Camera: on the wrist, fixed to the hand. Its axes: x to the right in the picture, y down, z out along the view.
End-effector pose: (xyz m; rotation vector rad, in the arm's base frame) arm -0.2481 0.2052 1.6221 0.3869 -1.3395 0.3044
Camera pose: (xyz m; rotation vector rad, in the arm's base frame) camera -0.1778 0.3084 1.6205 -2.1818 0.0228 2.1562
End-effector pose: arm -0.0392 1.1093 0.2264 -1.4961 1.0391 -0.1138
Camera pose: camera -0.1308 1.0305 0.1947 -1.0978 -2.2549 -1.3710
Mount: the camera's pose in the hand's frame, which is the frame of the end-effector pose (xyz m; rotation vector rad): 0.0122 0.0624 -0.1075 0.3489 -0.7900 -3.0109
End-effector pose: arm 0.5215 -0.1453 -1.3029 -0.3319 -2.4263 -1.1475
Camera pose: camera 0.5653 -0.1893 -1.1945 -1.7608 0.5092 0.1911
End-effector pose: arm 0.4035 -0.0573 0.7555 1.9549 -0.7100 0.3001
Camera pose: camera 0.3858 0.0116 0.8581 -1.1387 -2.0287 1.9827
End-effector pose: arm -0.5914 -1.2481 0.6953 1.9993 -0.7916 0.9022
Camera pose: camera -0.6667 -1.1910 0.7770 1.2372 1.9707 -1.5310
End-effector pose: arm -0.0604 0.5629 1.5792 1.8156 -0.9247 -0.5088
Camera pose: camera -0.0008 0.6030 1.6814 -0.9528 -1.4563 1.5984
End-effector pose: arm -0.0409 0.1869 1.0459 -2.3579 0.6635 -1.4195
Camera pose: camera -0.1455 0.1250 1.0744 0.8758 2.3174 -0.0807
